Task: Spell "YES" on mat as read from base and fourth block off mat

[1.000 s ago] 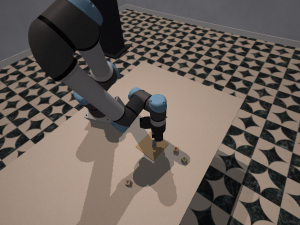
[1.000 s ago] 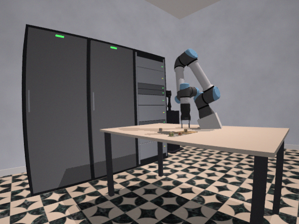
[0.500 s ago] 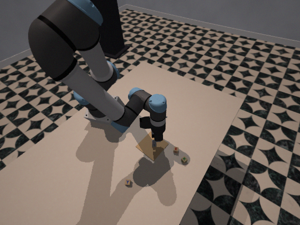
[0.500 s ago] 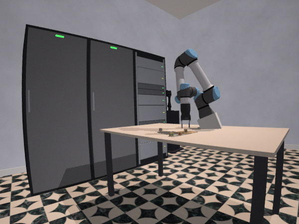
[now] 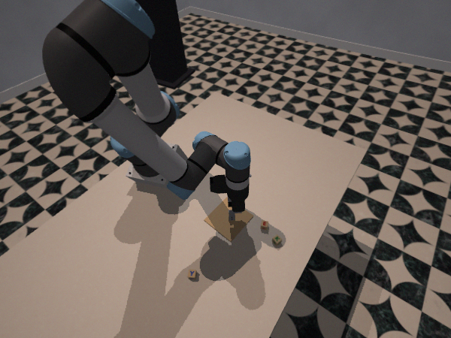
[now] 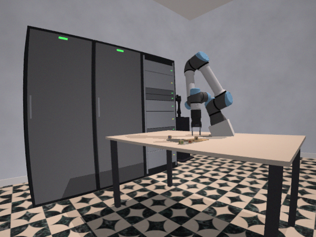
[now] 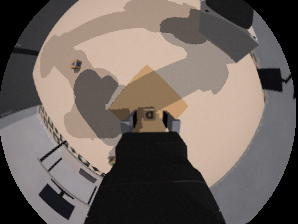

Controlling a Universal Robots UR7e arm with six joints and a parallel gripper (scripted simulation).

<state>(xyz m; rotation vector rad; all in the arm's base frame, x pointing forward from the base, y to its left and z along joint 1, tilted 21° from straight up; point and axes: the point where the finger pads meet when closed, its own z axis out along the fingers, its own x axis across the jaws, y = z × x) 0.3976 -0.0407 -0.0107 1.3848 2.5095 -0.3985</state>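
My hand is 40 mm above the S block. Also, from my hand: mat: 10 mm behind, 10 mm to the right, 50 mm below.
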